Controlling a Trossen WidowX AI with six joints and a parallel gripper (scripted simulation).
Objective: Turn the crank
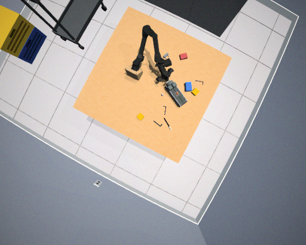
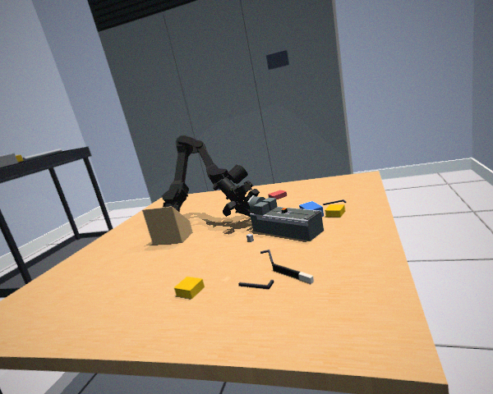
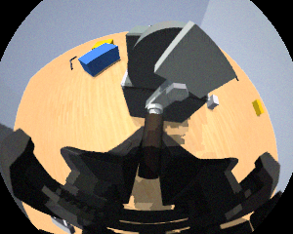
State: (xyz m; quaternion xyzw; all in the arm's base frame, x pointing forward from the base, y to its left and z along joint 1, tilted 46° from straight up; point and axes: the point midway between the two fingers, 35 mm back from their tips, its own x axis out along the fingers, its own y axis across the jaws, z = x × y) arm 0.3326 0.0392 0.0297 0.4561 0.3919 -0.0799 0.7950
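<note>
The dark crank handle is 3 cm above my gripper tip, 2 cm behind it and 1 cm to the left of it. From my gripper tip the other things lie so: small grey cube: 15 cm to the right, 2 cm below; then blue block: 22 cm ahead, 4 cm to the left, 2 cm below; then red pointer: 14 cm ahead, 9 cm to the right, 5 cm above.
</note>
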